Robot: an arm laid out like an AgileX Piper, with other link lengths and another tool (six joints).
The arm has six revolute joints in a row. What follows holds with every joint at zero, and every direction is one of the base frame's.
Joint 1 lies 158.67 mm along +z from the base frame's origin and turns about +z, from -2.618 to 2.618 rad.
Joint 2 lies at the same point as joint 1 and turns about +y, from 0 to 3.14 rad.
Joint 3 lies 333.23 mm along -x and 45.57 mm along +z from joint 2 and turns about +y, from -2.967 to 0 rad.
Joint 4 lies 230.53 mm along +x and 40.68 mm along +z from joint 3 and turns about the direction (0.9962, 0, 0.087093), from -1.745 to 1.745 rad.
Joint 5 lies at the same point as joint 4 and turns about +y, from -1.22 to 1.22 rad.
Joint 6 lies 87.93 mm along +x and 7.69 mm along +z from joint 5 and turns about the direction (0.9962, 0, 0.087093), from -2.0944 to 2.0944 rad.
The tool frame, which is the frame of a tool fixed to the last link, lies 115.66 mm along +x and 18 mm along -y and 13.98 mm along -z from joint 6; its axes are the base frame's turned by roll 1.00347, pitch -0.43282 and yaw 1.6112 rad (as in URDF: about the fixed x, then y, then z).
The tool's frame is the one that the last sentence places.
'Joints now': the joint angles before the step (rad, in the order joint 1, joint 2, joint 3, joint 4, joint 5, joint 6). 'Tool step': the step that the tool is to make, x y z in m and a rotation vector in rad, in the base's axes. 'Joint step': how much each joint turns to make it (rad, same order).
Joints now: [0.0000 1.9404 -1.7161 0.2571 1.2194 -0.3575]
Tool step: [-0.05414 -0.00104 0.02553 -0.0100 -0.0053 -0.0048]
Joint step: [0.0032 -0.1802 0.1751 -0.0121 -0.0025 0.0096]
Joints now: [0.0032 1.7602 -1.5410 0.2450 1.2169 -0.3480]
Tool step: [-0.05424 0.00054 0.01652 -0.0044 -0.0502 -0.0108]
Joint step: [0.0072 -0.1972 0.1970 -0.0047 -0.0529 0.0064]
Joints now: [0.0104 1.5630 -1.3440 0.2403 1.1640 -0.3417]
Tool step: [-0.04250 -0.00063 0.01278 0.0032 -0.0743 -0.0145]
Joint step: [0.0000 -0.1720 0.1428 0.0028 -0.0472 0.0032]
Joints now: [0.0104 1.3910 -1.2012 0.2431 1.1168 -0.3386]
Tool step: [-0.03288 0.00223 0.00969 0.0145 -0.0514 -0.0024]
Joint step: [0.0000 -0.1282 0.0813 0.0141 -0.0048 0.0001]
